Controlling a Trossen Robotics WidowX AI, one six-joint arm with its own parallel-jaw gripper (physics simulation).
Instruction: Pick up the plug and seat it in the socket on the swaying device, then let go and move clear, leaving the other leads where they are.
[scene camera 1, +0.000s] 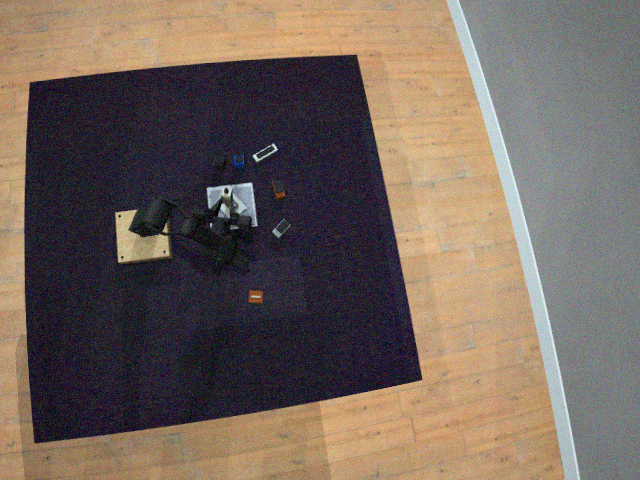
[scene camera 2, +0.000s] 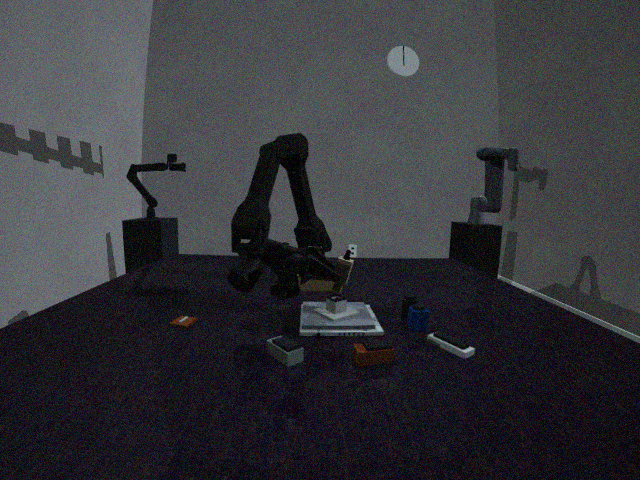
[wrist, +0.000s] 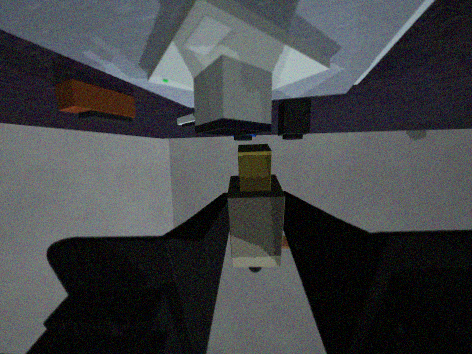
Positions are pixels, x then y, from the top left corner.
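Scene:
A cream plug is carried by my gripper (scene camera 2: 341, 277), clear of everything else. An orange-and-black lead (scene camera 2: 371, 352) sits on the table. A black block (wrist: 293, 115) sits on the table, too.

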